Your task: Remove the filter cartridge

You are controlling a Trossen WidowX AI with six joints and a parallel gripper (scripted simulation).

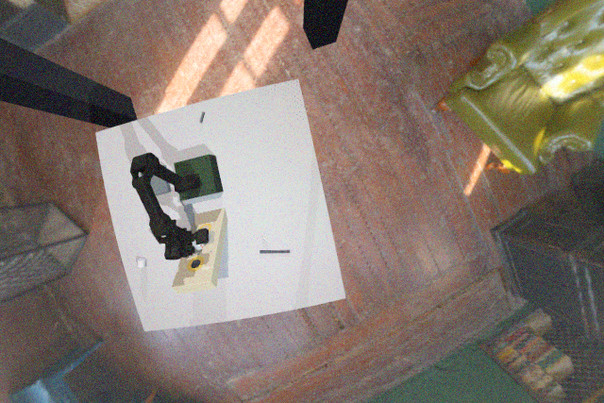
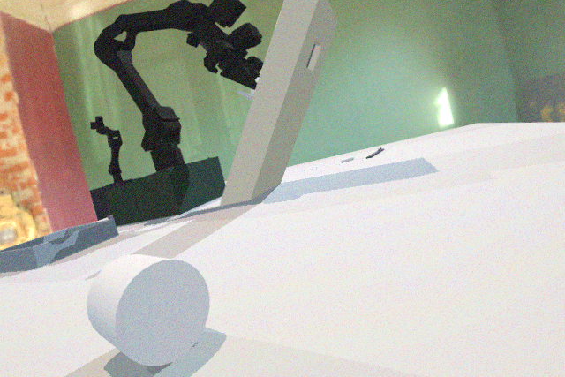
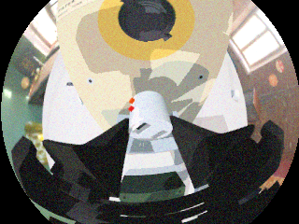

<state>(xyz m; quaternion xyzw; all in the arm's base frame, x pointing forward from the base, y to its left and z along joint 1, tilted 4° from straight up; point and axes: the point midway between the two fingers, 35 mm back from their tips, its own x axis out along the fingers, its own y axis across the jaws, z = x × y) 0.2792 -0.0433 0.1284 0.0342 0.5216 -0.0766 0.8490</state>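
Right now my gripper tip is 400 mm past the grey-blue tray, 220 mm to the left of it and 200 mm above it. Also, from my gripper tip: round cartridge right at my gripper tip.
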